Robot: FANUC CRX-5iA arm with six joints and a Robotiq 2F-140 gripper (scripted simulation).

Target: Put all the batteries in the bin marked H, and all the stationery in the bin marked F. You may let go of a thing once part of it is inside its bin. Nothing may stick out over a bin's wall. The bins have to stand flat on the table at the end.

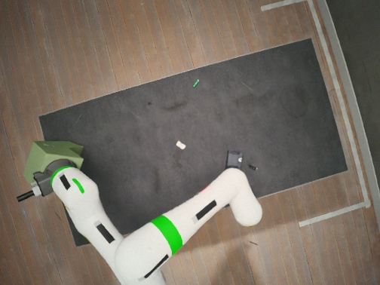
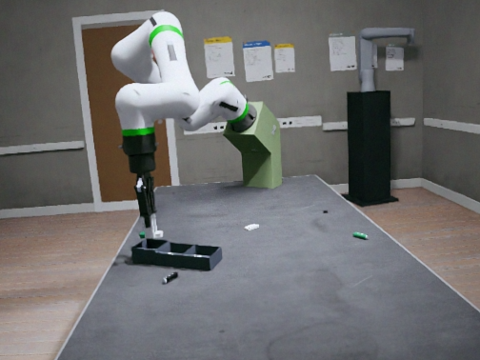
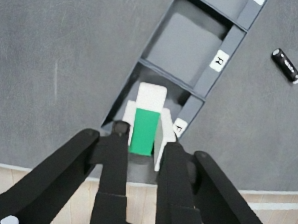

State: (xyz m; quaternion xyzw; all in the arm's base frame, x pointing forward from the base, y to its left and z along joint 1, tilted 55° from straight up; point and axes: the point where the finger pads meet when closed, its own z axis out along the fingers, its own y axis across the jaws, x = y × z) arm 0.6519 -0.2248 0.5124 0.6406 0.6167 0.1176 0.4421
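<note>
The green-and-white block is 10 mm to the left of my hand and 30 mm below it. From my hand the other things lie so: black battery 180 mm ahead, 30 mm to the left, 90 mm below; tray 60 mm ahead, 60 mm to the left, 80 mm below; white eraser-like piece 140 mm behind, 350 mm to the left, 100 mm below.
</note>
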